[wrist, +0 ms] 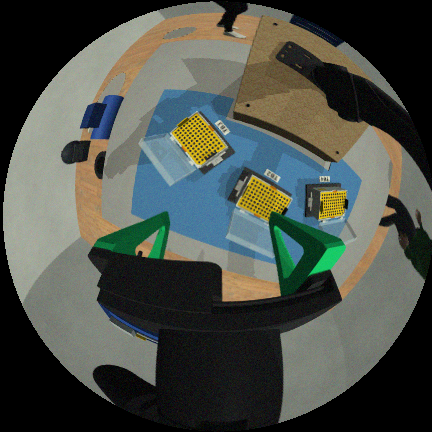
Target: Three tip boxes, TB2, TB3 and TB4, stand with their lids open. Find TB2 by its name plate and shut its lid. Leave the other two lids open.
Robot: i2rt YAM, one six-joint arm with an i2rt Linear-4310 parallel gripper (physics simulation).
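Frame: origin at the arm's base, x left, y down, z back, level; centimetres.
Seen in the pictures: gripper, fingertip midpoint: [218,216]; arm's base, link origin: [324,78].
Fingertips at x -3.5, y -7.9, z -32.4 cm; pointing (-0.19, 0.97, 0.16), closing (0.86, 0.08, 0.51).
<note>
Pixels of each thing's top centre, then the offset from my fingertips to it. Level surfaces: height alone.
- TB2, top centre: [266,203] dx +10.2, dy +19.7, dz +1.0 cm
- TB3, top centre: [195,136] dx -11.3, dy +19.7, dz +5.6 cm
- TB4, top centre: [336,206] dx +29.2, dy +19.7, dz +13.1 cm
- blue mat, surface height: dy +27.2 cm
TB2 [263,198], a dark box with yellow tip grid, stands mid-right on the blue mat, its name plate [272,175] behind it. Its clear lid [248,233] is open toward the gripper side, partly hidden by the right finger. TB3 [199,140] stands at upper left with its clear lid [167,159] open. TB4 [332,203] stands at the right with its clear lid [343,230] open. My gripper [218,216] is wide open and empty, above the near side of the mat; its right fingertip overlaps the near edge of TB2 in the view.
The blue mat [155,200] lies on a grey surface with a wooden border. A brown board [295,95] stands at the upper right, with a black arm part [345,92] over it. A blue cylinder [107,117] and dark round objects are at the left edge.
</note>
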